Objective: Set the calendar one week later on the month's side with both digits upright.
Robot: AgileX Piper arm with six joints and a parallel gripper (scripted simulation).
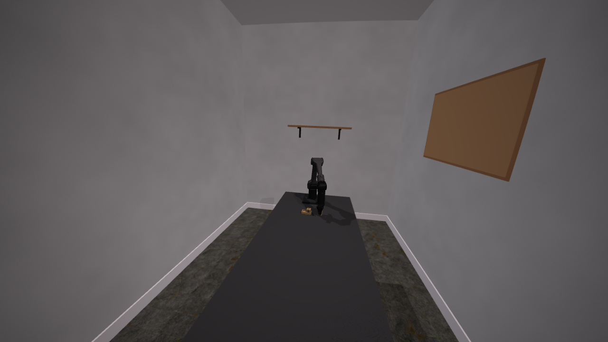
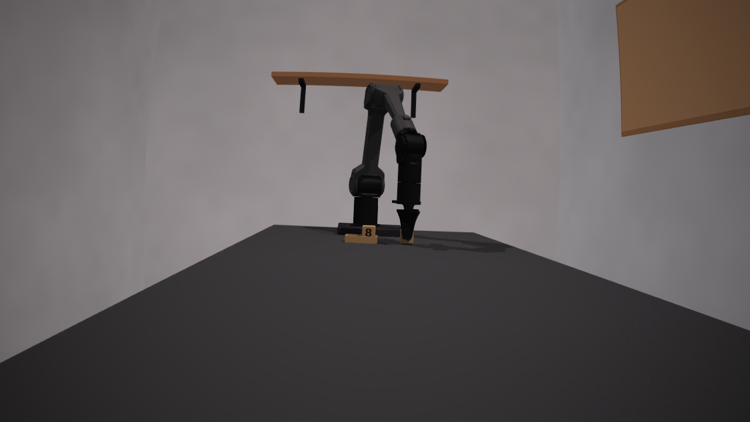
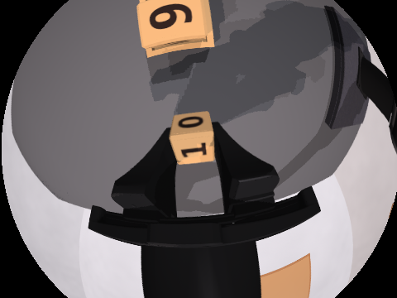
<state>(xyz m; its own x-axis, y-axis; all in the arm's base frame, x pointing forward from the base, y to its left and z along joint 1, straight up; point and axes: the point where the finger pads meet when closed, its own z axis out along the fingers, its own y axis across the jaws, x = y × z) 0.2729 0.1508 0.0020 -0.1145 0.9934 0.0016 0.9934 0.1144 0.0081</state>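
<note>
Now: the wooden cube right at my hand. Also, from my hand: wooden tray: 110 mm to the right, 10 mm below, 10 mm ahead.
</note>
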